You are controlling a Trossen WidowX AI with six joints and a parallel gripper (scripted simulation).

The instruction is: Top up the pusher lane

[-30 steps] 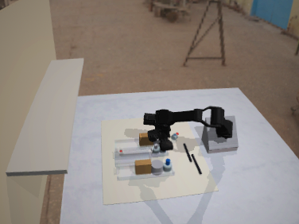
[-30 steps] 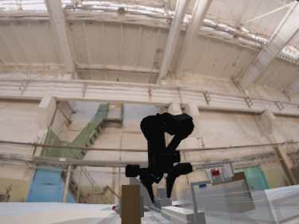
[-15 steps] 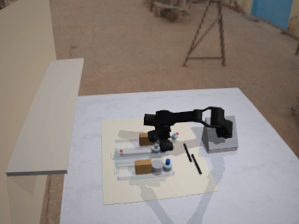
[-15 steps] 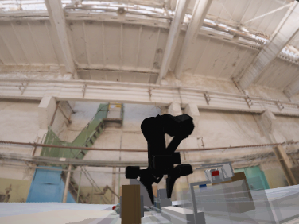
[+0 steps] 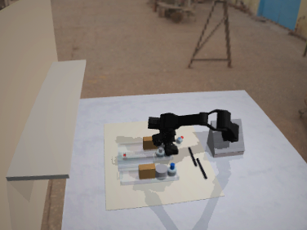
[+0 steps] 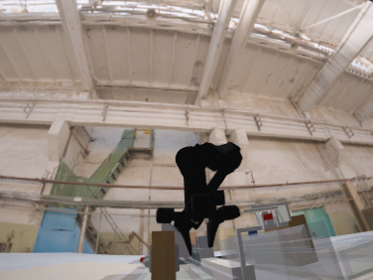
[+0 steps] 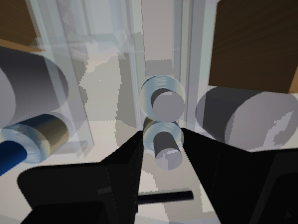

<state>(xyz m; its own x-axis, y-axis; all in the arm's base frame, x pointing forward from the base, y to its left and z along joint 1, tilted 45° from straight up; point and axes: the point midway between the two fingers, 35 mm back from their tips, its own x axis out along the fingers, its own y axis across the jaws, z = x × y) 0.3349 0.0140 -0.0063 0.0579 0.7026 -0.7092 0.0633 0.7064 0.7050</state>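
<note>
The blue-lidded jar is 13 cm to the left of my gripper tip, 1 cm ahead of it and 1 cm above it. From my gripper tip the other things lie so: red mark: 22 cm ahead, 4 cm above, 2 cm to the left; shelf: 51 cm ahead, 34 cm above, 4 cm to the right; lane: 14 cm ahead, 2 cm to the left, 1 cm below.
</note>
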